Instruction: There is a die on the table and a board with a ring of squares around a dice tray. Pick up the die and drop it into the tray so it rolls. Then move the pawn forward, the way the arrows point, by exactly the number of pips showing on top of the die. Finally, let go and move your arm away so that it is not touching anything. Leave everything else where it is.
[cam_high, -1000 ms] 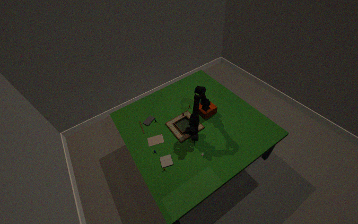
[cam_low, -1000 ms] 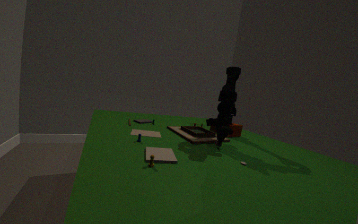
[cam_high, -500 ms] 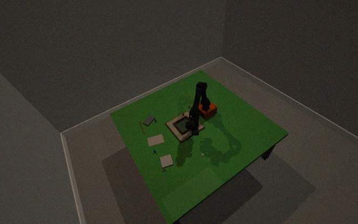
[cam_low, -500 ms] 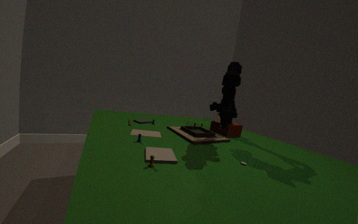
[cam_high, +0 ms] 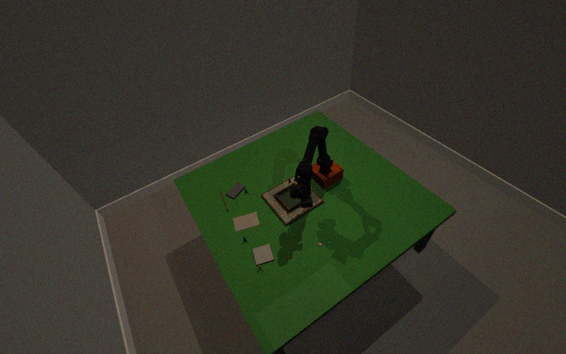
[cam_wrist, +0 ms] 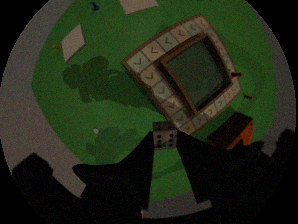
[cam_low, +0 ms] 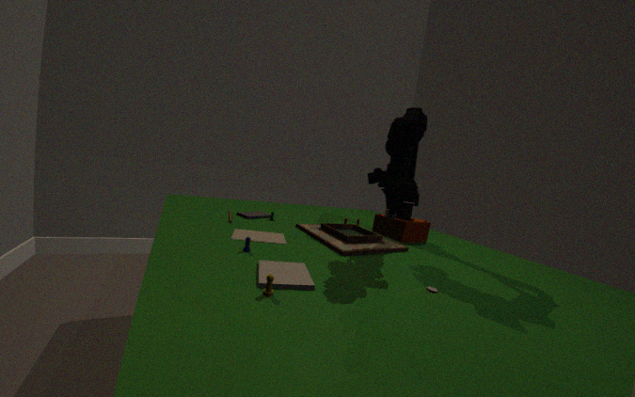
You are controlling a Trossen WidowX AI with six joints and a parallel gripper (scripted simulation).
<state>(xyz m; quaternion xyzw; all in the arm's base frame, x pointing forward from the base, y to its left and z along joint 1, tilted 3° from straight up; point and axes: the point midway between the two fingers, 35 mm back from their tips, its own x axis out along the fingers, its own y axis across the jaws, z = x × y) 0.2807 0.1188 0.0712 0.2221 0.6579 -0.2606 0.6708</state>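
Now: the dark dice tray 1 cm behind my gripper tip, 15 cm to the right of it and 12 cm below it. The rest, counted from my gripper tip: small white disc (9 cm ahead, 20 cm to the left, 12 cm below); then white die (right at my gripper tip); then blue pawn (38 cm ahead, 11 cm to the right, 11 cm below).
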